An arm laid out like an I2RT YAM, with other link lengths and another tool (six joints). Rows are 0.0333 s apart.
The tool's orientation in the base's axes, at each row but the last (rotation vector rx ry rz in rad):
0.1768, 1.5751, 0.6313
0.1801, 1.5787, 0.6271
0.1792, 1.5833, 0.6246
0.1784, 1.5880, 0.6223
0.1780, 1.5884, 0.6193
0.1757, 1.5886, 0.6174
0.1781, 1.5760, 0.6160
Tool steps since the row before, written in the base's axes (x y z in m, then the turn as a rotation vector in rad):
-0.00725, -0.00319, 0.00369, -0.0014, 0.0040, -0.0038
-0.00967, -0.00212, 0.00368, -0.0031, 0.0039, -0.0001
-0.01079, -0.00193, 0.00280, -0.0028, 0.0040, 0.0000
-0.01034, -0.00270, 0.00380, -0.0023, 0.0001, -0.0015
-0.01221, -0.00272, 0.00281, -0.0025, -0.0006, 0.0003
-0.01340, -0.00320, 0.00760, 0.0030, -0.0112, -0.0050
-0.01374, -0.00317, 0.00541, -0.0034, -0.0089, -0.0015
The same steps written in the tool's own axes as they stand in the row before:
-0.00384, 0.00103, -0.00778, 0.0054, 0.0018, -0.0003
-0.00301, 0.00248, -0.00981, 0.0023, 0.0040, -0.0019
-0.00198, 0.00246, -0.01086, 0.0022, 0.0040, -0.0016
-0.00323, 0.00217, -0.01066, 0.0017, -0.0001, -0.0022
-0.00213, 0.00211, -0.01247, -0.0002, 0.0003, -0.0026
-0.00640, 0.00431, -0.01371, -0.0012, -0.0126, -0.0003
-0.00460, 0.00338, -0.01398, -0.0025, -0.0073, -0.0057

